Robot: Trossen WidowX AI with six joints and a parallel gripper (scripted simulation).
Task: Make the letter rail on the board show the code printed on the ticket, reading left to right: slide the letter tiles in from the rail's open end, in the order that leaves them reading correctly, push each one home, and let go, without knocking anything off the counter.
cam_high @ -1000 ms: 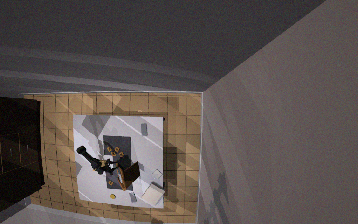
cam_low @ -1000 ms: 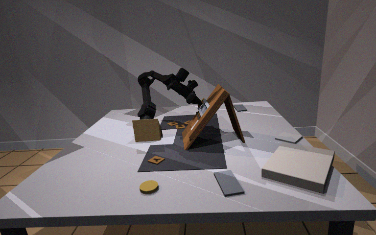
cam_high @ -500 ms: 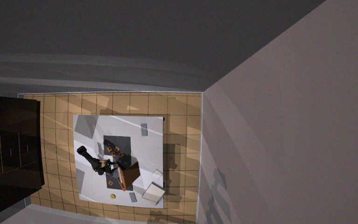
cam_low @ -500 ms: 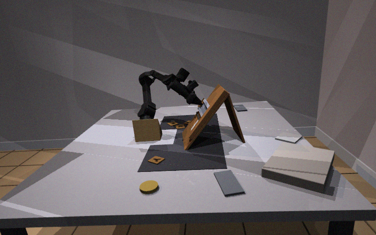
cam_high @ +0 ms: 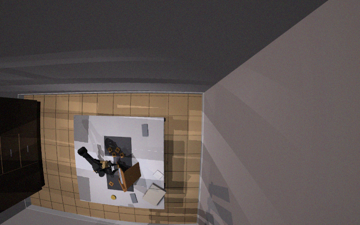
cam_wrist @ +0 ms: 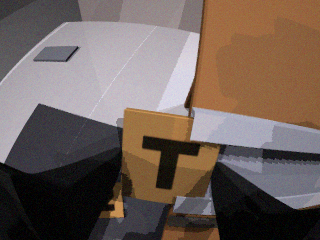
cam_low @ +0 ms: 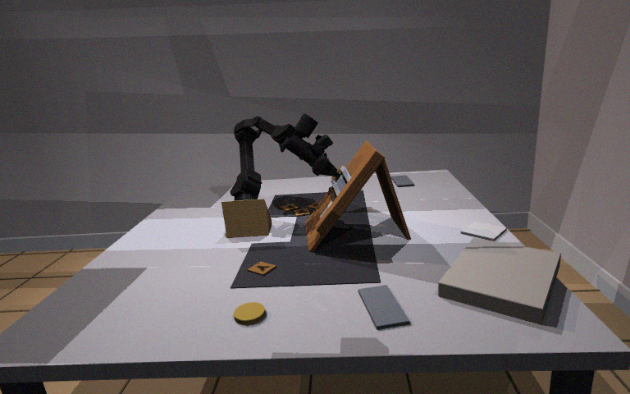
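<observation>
The white ticket lies 2 cm behind my gripper tip, 16 cm to the right of it and 8 cm below it. Also, from my gripper tip: letter tile right at my gripper tip; then pale slab 46 cm ahead, 12 cm to the right, 16 cm below; then dark mat 12 cm behind, 8 cm to the right, 17 cm below.
</observation>
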